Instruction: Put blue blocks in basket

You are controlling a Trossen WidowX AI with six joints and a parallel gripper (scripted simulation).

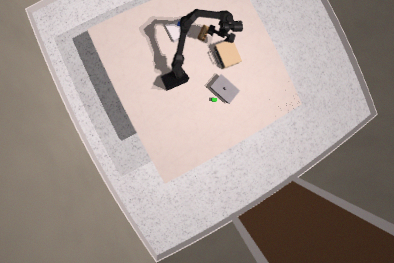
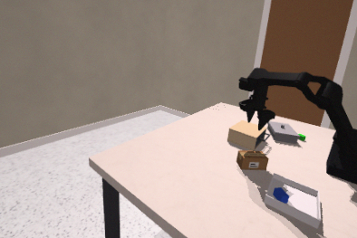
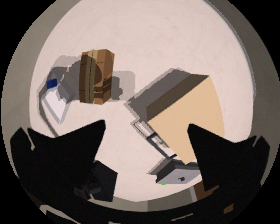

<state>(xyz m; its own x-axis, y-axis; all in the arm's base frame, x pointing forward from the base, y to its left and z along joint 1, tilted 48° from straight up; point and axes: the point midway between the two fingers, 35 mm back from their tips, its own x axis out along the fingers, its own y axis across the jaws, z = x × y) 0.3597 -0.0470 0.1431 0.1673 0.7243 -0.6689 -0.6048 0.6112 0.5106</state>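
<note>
Now: hand 33 cm to the left of the grey lid, 13 cm past it and 12 cm above it. From my hand the other things lie so: tan drawer unit (13 cm below, 12 cm to the right, 4 cm ahead); then cardboard box (13 cm below, 12 cm to the left, 3 cm behind); then red block (15 cm below, 10 cm to the left, 5 cm behind).
</note>
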